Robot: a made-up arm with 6 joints.
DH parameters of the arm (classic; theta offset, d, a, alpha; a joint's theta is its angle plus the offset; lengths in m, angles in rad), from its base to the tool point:
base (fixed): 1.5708 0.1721 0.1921 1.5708
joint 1: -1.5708 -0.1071 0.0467 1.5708
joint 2: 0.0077 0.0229 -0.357 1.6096
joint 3: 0 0.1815 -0.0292 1.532
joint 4: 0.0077 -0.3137 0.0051 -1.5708
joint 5: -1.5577 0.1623 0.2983 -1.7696
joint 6: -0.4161 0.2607 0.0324 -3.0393
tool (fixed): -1.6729 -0.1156 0 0
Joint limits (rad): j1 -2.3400..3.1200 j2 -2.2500..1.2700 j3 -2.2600..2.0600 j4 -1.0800..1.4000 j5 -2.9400..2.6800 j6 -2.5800..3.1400
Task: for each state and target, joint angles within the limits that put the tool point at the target. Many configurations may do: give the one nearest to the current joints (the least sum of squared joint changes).
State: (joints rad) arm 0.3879 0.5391 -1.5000 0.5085 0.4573 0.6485
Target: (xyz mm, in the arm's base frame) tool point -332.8 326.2 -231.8
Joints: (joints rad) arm 0.0014 0.6014 -0.9206 0.2725 0.7346 0.6728
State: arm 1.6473 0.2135 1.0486 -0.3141 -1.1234 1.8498
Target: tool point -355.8 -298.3 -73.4
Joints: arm 2.4365 -0.1153 0.6626 -0.2943 -1.4717 1.8649
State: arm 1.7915 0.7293 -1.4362 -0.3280 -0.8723 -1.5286
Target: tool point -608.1 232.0 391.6
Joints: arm 1.7870 1.0979 -1.4861 -0.1401 -0.4474 -1.4777
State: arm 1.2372 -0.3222 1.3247 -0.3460 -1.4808 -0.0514
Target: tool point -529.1 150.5 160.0
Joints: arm 1.3861 0.3010 1.8229 -0.9441 -1.1967 -0.1296
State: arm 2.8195 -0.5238 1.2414 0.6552 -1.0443 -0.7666
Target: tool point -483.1 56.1 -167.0
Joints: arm 2.7039 -0.3116 1.2420 0.9226 -0.3013 -0.8012
